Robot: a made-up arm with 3 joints. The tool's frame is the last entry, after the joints. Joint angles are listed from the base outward.
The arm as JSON. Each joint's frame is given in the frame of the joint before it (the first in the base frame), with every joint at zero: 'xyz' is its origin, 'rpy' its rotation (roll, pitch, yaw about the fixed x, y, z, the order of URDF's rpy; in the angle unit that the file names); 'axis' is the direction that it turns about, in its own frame. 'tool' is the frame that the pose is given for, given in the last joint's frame.
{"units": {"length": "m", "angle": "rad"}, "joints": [
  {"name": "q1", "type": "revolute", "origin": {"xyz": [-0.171, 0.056, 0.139], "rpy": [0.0, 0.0, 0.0]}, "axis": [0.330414, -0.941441, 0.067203]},
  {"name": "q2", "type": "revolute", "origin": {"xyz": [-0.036, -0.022, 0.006], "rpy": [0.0, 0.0, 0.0]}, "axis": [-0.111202, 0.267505, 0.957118]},
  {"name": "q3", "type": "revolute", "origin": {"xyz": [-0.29, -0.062, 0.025], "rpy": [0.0, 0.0, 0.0]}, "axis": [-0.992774, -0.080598, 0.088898]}
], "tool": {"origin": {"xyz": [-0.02, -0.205, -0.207], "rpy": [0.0, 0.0, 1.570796]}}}
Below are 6 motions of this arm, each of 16 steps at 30 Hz.
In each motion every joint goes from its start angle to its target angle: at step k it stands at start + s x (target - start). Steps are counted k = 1, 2, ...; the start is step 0. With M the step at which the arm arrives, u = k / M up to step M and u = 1 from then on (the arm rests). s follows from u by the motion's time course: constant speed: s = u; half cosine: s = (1 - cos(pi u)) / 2; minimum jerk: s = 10 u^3 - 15 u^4 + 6 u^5.
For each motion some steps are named. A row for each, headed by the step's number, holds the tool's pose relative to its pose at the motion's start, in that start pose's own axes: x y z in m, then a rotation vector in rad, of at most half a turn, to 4 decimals.
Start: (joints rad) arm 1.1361 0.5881 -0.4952
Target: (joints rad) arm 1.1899 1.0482 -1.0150
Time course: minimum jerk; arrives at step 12
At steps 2, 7, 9, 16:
2: -0.0006 -0.0011 0.0000 0.0111 -0.0152 0.0108
7: -0.0032 -0.0078 0.0120 0.2375 -0.2671 0.1663
9: -0.0023 -0.0052 0.0245 0.3422 -0.3583 0.2088
16: -0.0017 -0.0035 0.0313 0.3891 -0.3955 0.2234

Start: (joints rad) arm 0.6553 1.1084 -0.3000
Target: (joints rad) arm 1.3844 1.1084 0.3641
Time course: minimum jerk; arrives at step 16
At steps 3, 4, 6, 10, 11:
3: -0.0120 -0.0069 0.0033 -0.0297 0.0550 0.0062
4: -0.0248 -0.0144 0.0079 -0.0630 0.1168 0.0123
6: -0.0605 -0.0355 0.0286 -0.1680 0.3109 0.0246
10: -0.1145 -0.0647 0.1103 -0.4445 0.8187 0.0075
11: -0.1181 -0.0651 0.1292 -0.5032 0.9256 -0.0057

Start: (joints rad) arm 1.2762 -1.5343 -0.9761
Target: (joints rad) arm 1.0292 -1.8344 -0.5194
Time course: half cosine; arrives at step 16
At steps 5, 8, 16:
5: -0.0213 -0.0110 0.0120 -0.0741 0.1384 0.0013
8: -0.0438 -0.0223 0.0318 -0.1669 0.3104 -0.0016
16: -0.0710 -0.0340 0.0760 -0.3352 0.6151 -0.0205

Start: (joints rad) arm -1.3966 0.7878 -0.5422
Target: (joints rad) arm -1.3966 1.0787 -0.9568
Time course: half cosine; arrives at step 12
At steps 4, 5, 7, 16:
4: 0.0050 0.0002 -0.0006 0.0626 -0.0899 0.0375
5: 0.0079 0.0012 0.0000 0.0945 -0.1329 0.0536
7: 0.0152 0.0049 0.0033 0.1663 -0.2240 0.0835
16: 0.0271 0.0134 0.0136 0.2767 -0.3516 0.1148

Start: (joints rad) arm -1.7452 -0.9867 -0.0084
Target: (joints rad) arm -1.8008 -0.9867 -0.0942
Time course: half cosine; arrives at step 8
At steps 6, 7, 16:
6: 0.0072 0.0042 0.0034 0.0189 -0.0271 -0.0051
7: 0.0082 0.0047 0.0038 0.0213 -0.0305 -0.0058
16: 0.0085 0.0049 0.0040 0.0221 -0.0317 -0.0061

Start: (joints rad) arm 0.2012 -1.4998 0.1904
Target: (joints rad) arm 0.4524 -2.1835 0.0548
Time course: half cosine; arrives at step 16
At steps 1, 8, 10, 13, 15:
1: 0.0029 0.0019 -0.0011 0.0001 -0.0042 -0.0070
8: 0.1714 0.0698 -0.0376 0.0119 -0.2146 -0.3667
10: 0.2427 0.0804 -0.0395 0.0206 -0.2922 -0.5085
13: 0.3265 0.0807 -0.0332 0.0336 -0.3789 -0.6762
15: 0.3539 0.0779 -0.0291 0.0385 -0.4065 -0.7324

